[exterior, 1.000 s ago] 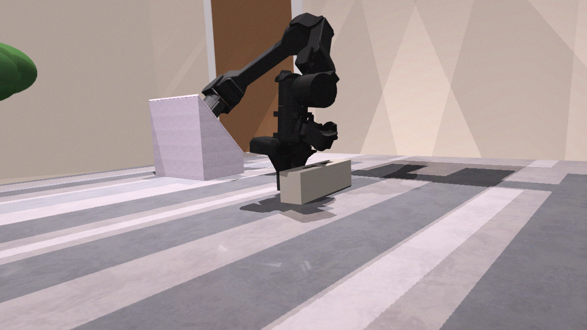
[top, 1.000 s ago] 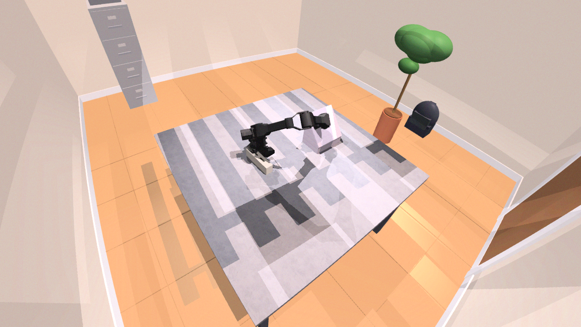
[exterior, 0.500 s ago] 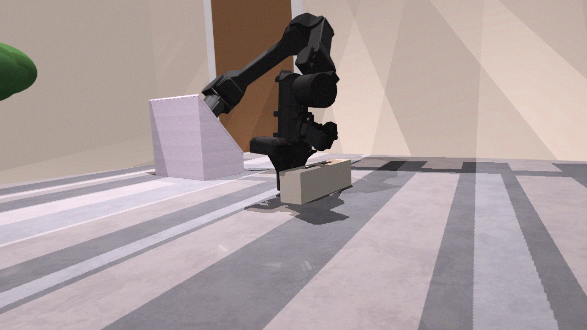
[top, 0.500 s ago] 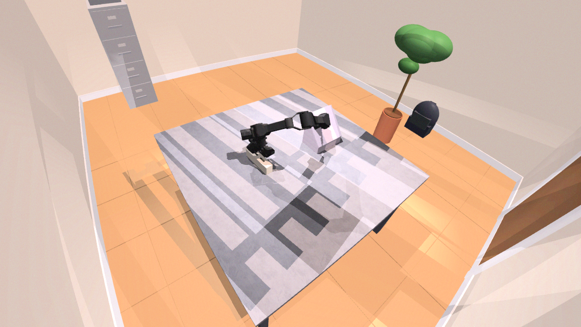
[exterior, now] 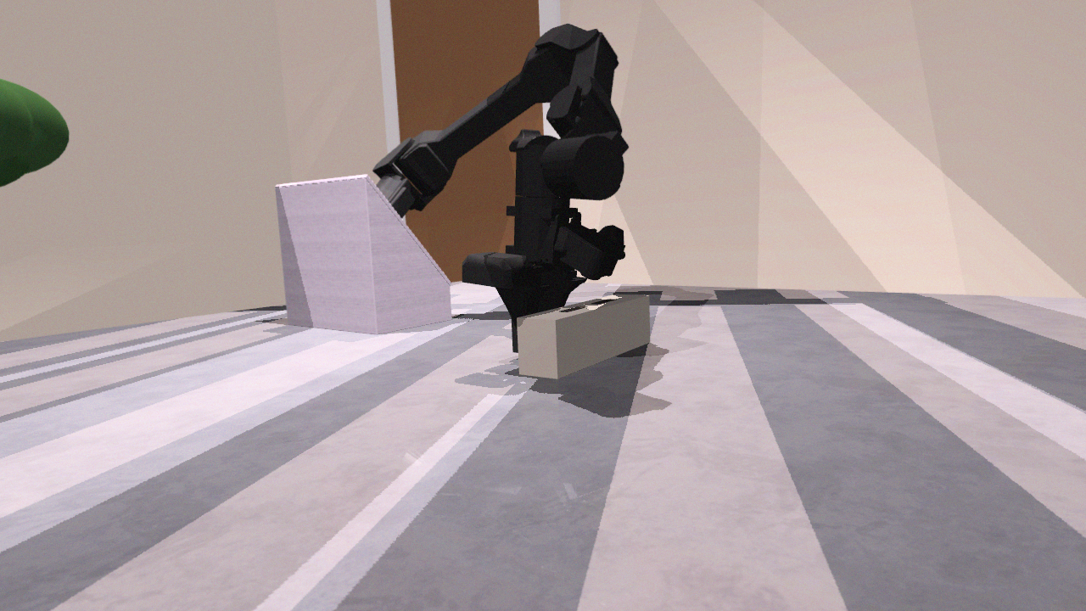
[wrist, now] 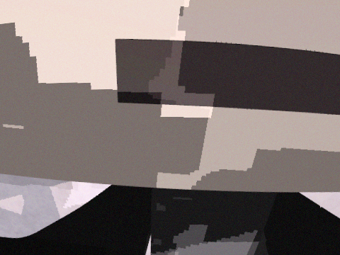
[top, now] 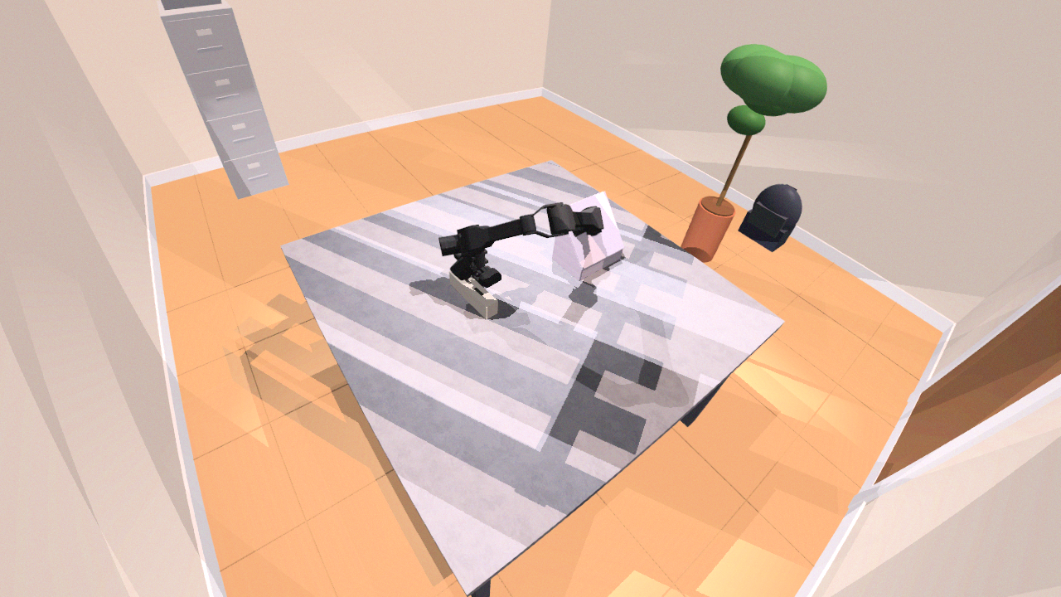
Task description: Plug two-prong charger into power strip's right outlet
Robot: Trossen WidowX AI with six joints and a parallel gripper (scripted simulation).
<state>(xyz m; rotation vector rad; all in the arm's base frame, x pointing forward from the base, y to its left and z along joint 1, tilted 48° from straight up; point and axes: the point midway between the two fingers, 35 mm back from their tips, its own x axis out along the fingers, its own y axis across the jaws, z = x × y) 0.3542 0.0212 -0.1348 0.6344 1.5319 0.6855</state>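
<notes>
Right now the black two-prong charger is 2 cm ahead of my gripper tip and 1 cm above it.
</notes>
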